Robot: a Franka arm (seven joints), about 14 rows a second.
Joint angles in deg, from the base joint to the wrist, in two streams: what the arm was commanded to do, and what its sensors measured. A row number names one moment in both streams.
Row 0, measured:
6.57, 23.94, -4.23, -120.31, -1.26, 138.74, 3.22
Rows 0 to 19, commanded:
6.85, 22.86, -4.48, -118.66, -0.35, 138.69, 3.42
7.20, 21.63, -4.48, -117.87, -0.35, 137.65, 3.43
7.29, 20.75, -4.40, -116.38, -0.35, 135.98, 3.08
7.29, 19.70, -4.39, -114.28, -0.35, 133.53, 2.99
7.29, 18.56, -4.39, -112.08, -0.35, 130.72, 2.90
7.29, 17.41, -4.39, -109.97, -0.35, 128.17, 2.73
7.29, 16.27, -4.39, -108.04, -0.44, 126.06, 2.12
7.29, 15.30, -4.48, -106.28, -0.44, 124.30, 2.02
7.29, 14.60, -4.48, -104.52, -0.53, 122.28, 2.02
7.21, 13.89, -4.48, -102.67, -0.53, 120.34, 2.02
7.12, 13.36, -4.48, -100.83, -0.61, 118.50, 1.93
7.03, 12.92, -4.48, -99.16, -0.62, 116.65, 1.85
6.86, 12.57, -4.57, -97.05, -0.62, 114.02, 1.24
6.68, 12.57, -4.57, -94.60, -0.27, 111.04, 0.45
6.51, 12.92, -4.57, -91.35, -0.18, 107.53, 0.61
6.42, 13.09, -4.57, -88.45, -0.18, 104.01, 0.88
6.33, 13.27, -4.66, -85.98, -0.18, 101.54, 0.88
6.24, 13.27, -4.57, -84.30, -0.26, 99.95, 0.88
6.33, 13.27, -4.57, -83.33, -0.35, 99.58, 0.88
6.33, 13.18, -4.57, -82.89, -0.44, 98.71, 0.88
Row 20, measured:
6.43, 12.29, -4.39, -85.94, -1.26, 101.45, 1.88
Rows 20 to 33, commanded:
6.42, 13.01, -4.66, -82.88, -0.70, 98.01, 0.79
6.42, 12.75, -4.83, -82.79, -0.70, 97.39, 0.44
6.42, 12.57, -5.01, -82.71, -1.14, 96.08, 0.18
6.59, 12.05, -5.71, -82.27, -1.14, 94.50, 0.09
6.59, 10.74, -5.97, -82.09, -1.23, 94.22, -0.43
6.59, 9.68, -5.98, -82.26, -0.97, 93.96, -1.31
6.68, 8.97, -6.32, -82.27, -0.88, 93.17, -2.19
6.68, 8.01, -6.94, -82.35, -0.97, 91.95, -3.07
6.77, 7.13, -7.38, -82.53, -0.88, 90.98, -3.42
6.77, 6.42, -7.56, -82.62, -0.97, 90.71, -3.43
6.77, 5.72, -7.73, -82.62, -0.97, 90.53, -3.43
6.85, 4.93, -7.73, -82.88, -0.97, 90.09, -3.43
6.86, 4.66, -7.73, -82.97, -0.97, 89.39, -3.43
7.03, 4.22, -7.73, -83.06, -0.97, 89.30, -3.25
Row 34, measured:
6.36, 5.68, -7.18, -82.28, -1.27, 90.29, -2.60
